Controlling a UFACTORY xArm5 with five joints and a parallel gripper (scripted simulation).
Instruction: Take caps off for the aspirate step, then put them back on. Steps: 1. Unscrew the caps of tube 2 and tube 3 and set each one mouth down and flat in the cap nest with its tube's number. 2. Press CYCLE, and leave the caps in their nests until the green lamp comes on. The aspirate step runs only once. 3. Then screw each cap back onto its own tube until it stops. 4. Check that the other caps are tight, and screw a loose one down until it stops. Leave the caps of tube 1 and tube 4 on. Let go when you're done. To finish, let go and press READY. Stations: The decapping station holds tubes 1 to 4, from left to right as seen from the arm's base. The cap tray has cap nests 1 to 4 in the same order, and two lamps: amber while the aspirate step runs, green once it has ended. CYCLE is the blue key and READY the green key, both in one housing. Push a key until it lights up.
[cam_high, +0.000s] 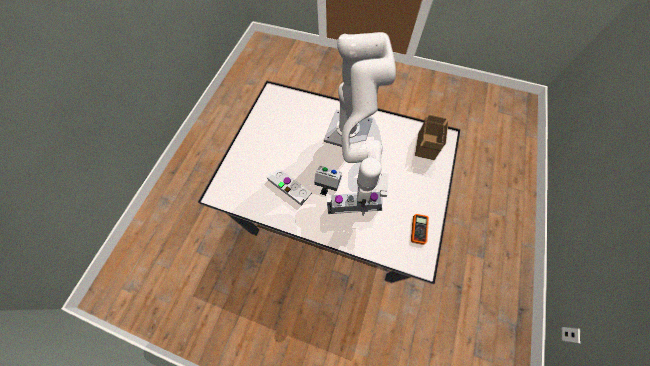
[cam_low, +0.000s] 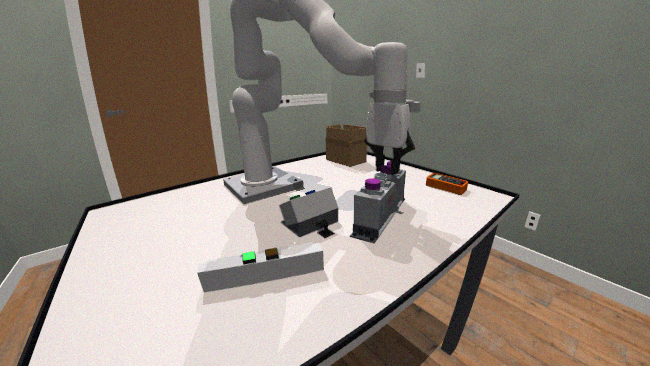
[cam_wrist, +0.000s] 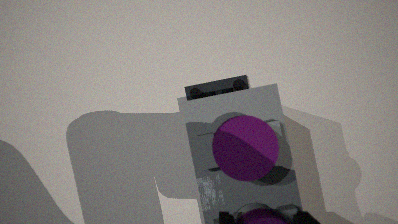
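Right now my hand is 10 mm above the purple cap. Round my hand: key housing (80 mm behind, 190 mm to the right, 80 mm below); then blue key (100 mm behind, 170 mm to the right, 60 mm below); then grey decapping station (10 mm ahead, 20 mm to the right, 130 mm below).
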